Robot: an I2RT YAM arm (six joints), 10 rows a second.
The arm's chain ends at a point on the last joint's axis. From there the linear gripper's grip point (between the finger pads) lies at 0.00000 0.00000 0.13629 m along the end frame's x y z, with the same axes.
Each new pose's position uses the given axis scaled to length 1; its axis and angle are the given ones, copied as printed.
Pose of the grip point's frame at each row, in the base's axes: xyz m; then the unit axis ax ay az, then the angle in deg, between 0 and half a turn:
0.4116, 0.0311, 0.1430, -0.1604, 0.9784, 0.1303, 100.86
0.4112, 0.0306, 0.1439, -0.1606, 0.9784, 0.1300, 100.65
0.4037, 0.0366, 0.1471, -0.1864, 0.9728, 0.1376, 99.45
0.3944, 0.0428, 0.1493, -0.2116, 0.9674, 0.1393, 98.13
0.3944, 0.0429, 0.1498, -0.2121, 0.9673, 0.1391, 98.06
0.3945, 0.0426, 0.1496, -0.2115, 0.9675, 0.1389, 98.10
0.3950, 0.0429, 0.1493, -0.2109, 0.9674, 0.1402, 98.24
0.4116, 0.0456, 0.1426, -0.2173, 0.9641, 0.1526, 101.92
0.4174, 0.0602, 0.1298, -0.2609, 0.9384, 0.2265, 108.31
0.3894, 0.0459, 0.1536, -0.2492, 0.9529, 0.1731, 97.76
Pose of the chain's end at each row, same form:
0.2840, -0.0110, 0.1659, -0.1604, 0.9784, 0.1303, 100.86
0.2835, -0.0115, 0.1664, -0.1606, 0.9784, 0.1300, 100.65
0.2770, -0.0097, 0.1665, -0.1864, 0.9728, 0.1376, 99.45
0.2685, -0.0067, 0.1656, -0.2116, 0.9674, 0.1393, 98.13
0.2685, -0.0066, 0.1659, -0.2121, 0.9673, 0.1391, 98.06
0.2685, -0.0068, 0.1658, -0.2115, 0.9675, 0.1389, 98.10
0.2691, -0.0067, 0.1658, -0.2109, 0.9674, 0.1402, 98.24
0.2885, -0.0076, 0.1669, -0.2173, 0.9641, 0.1526, 101.92
0.3066, -0.0116, 0.1634, -0.2609, 0.9384, 0.2265, 108.31
0.2674, -0.0133, 0.1674, -0.2492, 0.9529, 0.1731, 97.76

